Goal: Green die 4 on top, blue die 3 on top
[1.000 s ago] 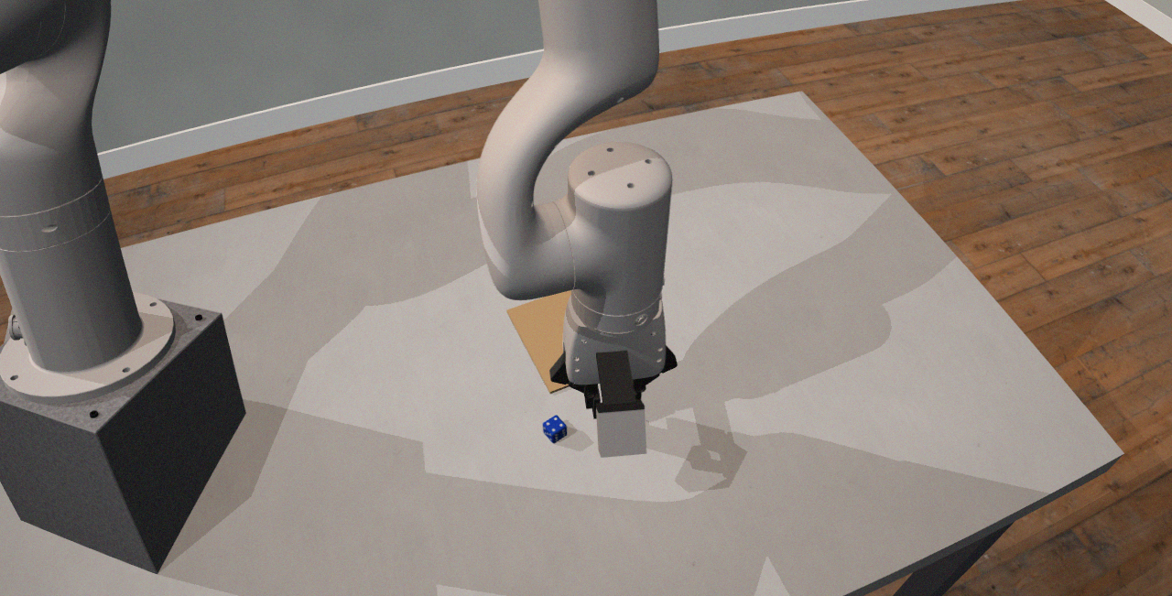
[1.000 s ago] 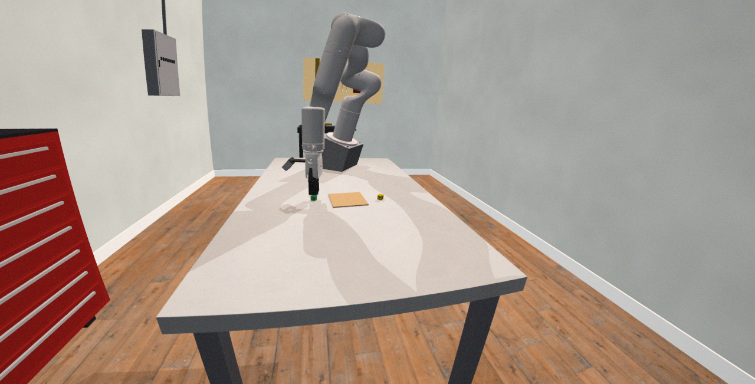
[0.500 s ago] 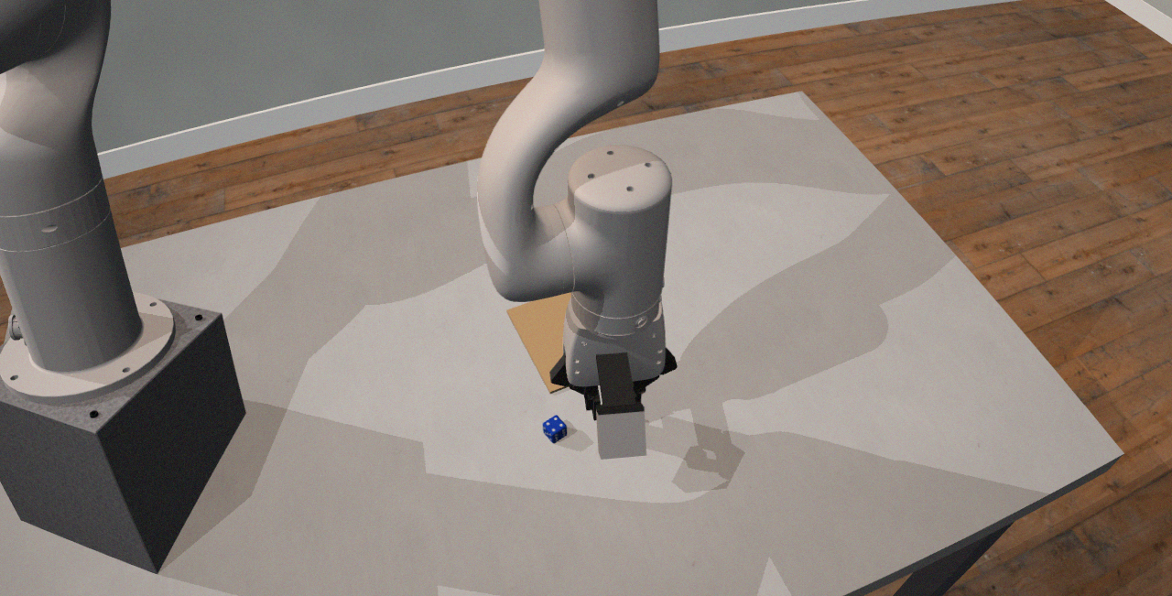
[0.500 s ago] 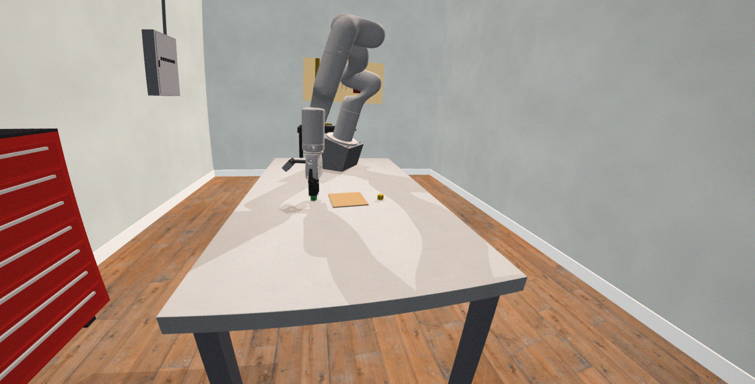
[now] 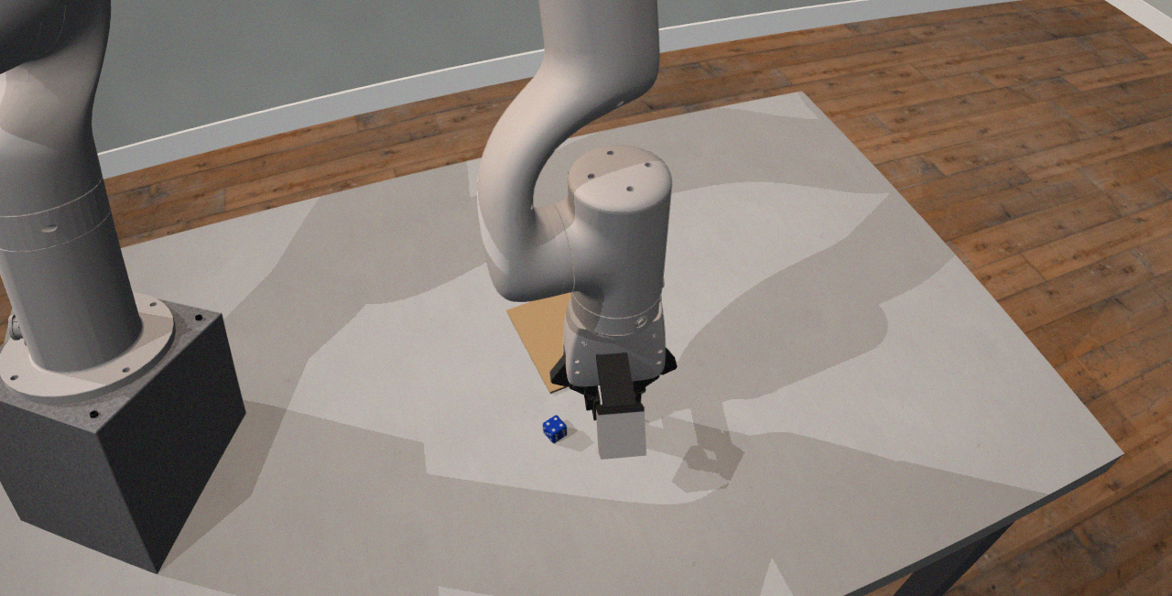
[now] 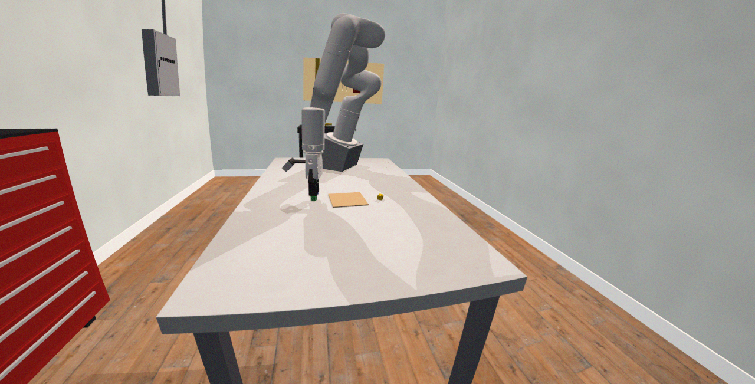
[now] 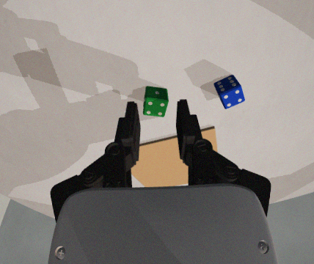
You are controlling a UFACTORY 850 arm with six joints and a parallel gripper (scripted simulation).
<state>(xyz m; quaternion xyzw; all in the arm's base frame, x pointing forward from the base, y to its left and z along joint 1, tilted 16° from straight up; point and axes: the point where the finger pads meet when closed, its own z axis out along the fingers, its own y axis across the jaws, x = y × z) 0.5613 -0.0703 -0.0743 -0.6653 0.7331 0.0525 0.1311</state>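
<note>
Now: the green die 40 mm below my hand. The rest, counted from my hand: blue die 70 mm behind, 40 mm below; then tan mat 130 mm to the left, 40 mm below, 10 mm behind; then yellow die 270 mm to the left, 40 mm below, 20 mm behind.
</note>
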